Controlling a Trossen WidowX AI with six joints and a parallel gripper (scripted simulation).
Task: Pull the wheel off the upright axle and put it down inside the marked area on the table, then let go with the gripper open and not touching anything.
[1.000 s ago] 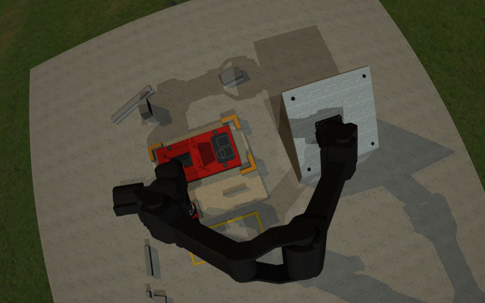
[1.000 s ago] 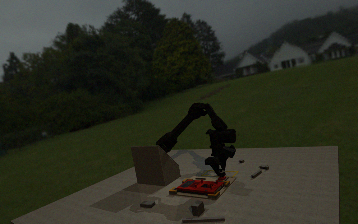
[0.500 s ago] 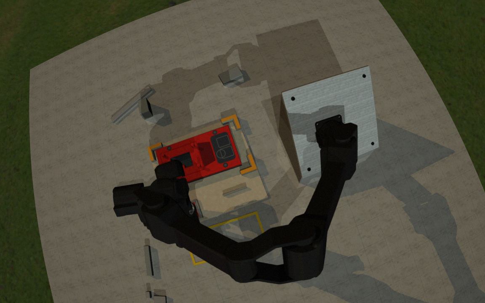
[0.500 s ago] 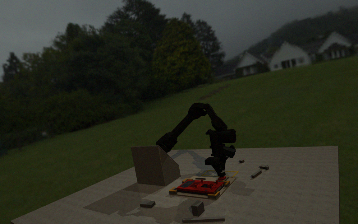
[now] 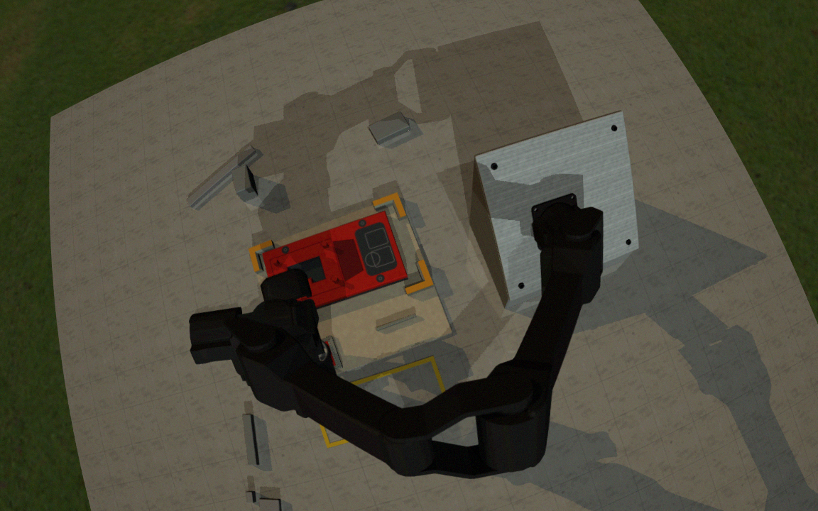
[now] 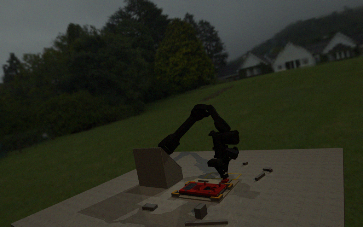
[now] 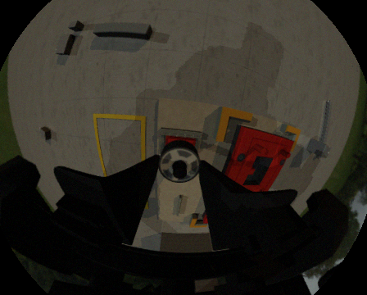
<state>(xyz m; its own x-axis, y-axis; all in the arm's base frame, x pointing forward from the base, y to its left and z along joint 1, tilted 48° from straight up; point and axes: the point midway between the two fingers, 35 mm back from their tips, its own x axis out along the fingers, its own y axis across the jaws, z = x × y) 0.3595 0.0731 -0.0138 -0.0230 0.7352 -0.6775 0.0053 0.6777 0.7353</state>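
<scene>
My gripper tip is now right at the grey wheel. From my gripper tip the other things lie so: grey bar: 350 mm to the right, 90 mm ahead, 40 mm below; axle: 10 mm below.
</scene>
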